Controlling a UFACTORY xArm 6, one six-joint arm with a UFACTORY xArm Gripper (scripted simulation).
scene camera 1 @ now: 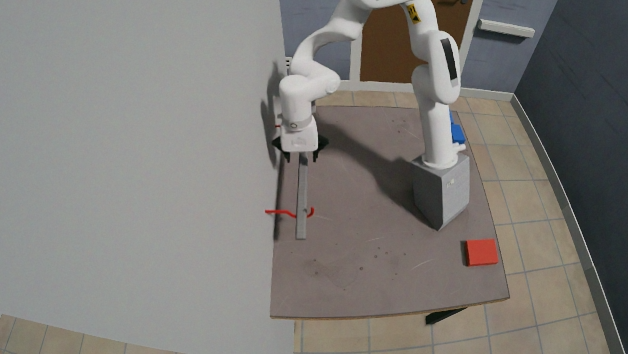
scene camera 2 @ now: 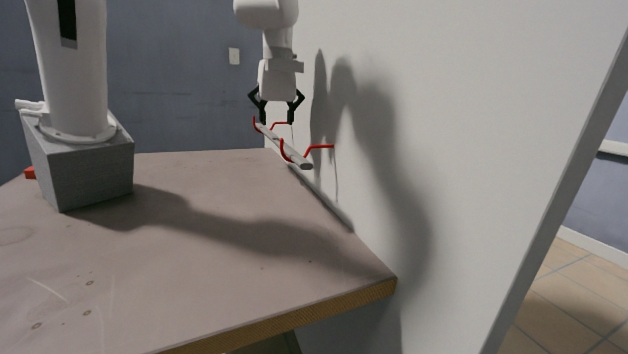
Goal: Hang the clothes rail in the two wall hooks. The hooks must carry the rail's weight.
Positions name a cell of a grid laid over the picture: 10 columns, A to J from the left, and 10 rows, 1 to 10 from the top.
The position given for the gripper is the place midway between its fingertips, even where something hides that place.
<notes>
In view: the gripper (scene camera 2: E4), a clothes rail (scene camera 1: E7) and a red block (scene camera 1: H8).
The gripper shows as well in scene camera 1 (scene camera 1: E5).
</notes>
